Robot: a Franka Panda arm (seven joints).
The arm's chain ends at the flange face. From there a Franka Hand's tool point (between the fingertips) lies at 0.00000 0.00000 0.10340 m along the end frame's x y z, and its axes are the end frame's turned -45 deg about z.
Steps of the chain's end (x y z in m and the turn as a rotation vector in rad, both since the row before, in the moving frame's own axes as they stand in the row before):
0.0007 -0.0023 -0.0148 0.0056 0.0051 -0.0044
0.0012 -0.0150 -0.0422 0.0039 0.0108 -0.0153
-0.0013 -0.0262 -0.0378 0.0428 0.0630 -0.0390
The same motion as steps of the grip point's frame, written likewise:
0.0029 -0.0012 -0.0148 0.0004 0.0076 -0.0044
0.0125 -0.0093 -0.0422 -0.0049 0.0104 -0.0153
0.0254 -0.0181 -0.0381 -0.0143 0.0748 -0.0390

